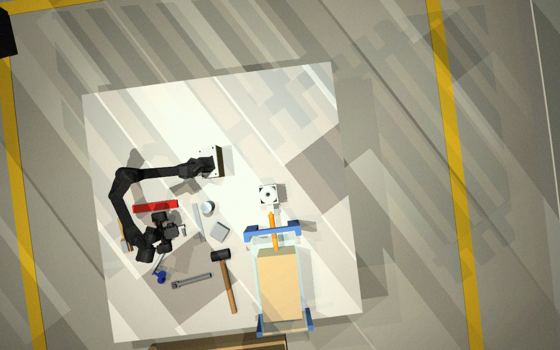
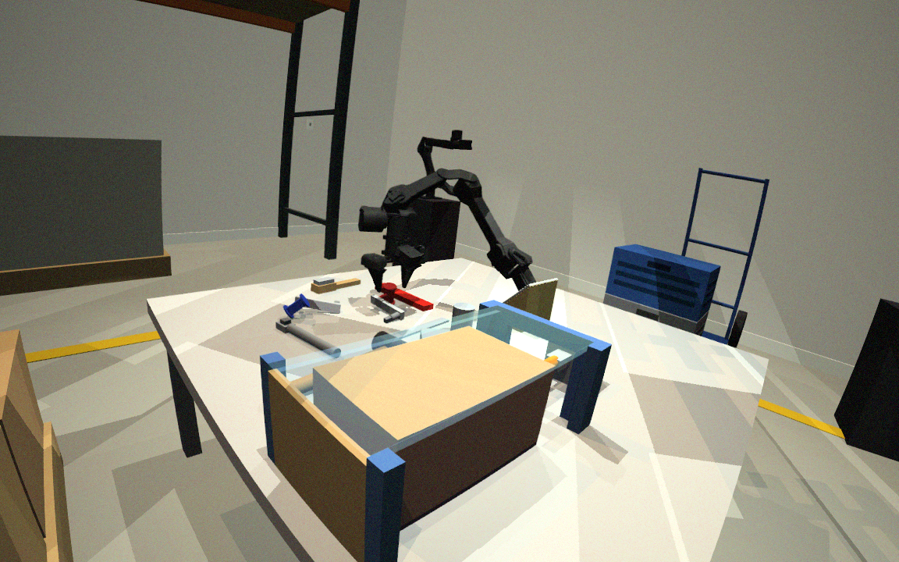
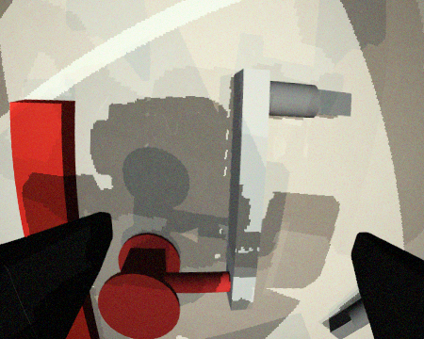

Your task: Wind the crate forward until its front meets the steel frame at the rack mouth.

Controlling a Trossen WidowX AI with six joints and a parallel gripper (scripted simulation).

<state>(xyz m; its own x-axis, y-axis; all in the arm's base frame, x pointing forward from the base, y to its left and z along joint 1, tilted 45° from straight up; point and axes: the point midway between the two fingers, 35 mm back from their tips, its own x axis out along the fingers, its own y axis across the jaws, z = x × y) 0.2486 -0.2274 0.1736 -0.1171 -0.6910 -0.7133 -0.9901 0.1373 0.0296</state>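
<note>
Right now my gripper tip is 5 cm above the red-knobbed winch handle and 2 cm to the left of it. Also, from my gripper tip: flat bar (13 cm to the left, 7 cm below, 1 cm ahead); then red knob (5 cm to the right, 4 cm below, 3 cm behind); then red bar (12 cm behind, 7 cm to the right, 6 cm below).
</note>
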